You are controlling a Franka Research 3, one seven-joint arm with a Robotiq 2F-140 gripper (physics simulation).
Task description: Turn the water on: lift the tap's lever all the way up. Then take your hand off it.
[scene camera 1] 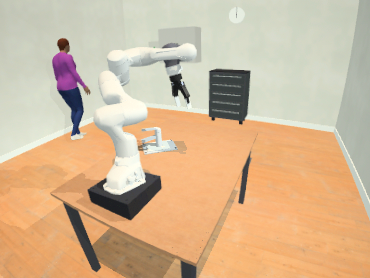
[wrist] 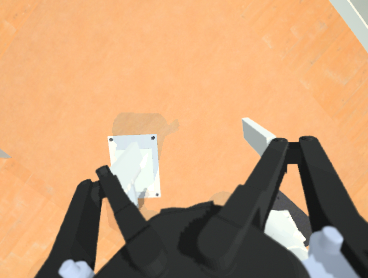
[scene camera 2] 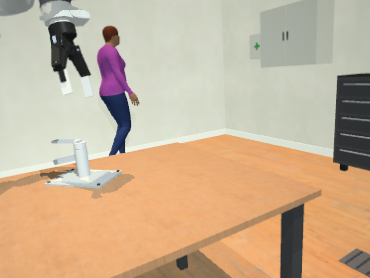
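The white tap (scene camera 1: 159, 137) (scene camera 2: 81, 159) stands upright on its pale base plate (scene camera 1: 172, 145) (scene camera 2: 107, 178) (wrist: 131, 140) on the table. Its lever (scene camera 1: 149, 130) (scene camera 2: 63, 141) sticks out from the top of the post, looks about level, and lies above the spout (scene camera 1: 148, 139) (scene camera 2: 63, 160). In the wrist view the left finger covers part of the tap, and the lever's angle cannot be told there. My gripper (scene camera 1: 183, 103) (scene camera 2: 77, 90) (wrist: 189, 139) is open and empty. It hangs well above the tap, fingers pointing down, apart from the lever.
The arm's black base block (scene camera 1: 131, 199) stands at the near end of the wooden table (scene camera 1: 200, 165) (scene camera 2: 200, 200). A person in a purple top (scene camera 1: 66, 72) (scene camera 2: 111, 70) stands beyond the table. A dark drawer cabinet (scene camera 1: 229, 95) (scene camera 2: 354, 120) stands on the floor behind.
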